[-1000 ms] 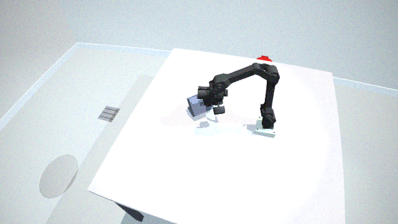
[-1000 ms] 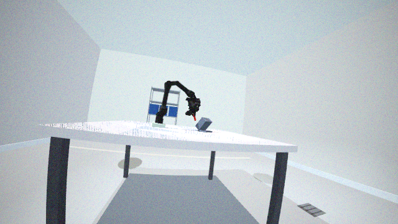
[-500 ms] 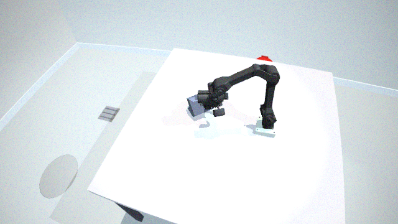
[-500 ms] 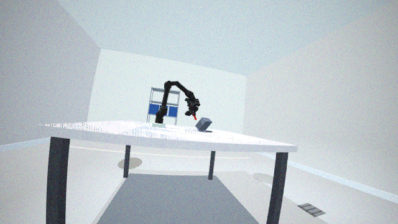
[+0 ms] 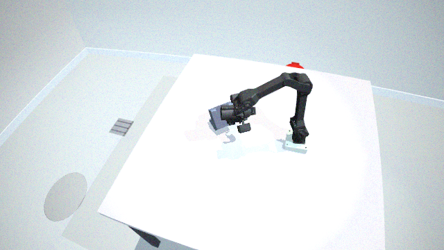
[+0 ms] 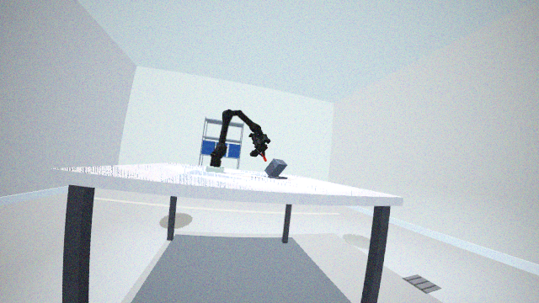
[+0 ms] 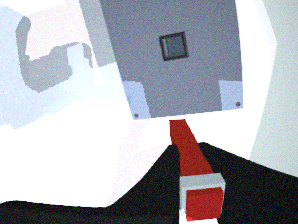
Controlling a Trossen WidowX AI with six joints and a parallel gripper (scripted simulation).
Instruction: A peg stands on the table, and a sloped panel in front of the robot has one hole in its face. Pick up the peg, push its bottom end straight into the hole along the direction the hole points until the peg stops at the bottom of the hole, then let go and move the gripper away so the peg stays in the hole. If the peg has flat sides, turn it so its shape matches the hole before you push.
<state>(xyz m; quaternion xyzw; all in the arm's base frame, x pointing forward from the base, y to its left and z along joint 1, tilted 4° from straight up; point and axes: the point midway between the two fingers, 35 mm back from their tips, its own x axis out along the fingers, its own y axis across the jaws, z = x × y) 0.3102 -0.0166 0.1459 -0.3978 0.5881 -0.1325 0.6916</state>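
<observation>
Now: gripper tip 80 mm short of the sloped grey-blue panel, 40 mm to the left of it and 70 mm above it. The rest, counted from my gripper tip: red peg: 10 mm behind, 10 mm to the left, 10 mm above.
</observation>
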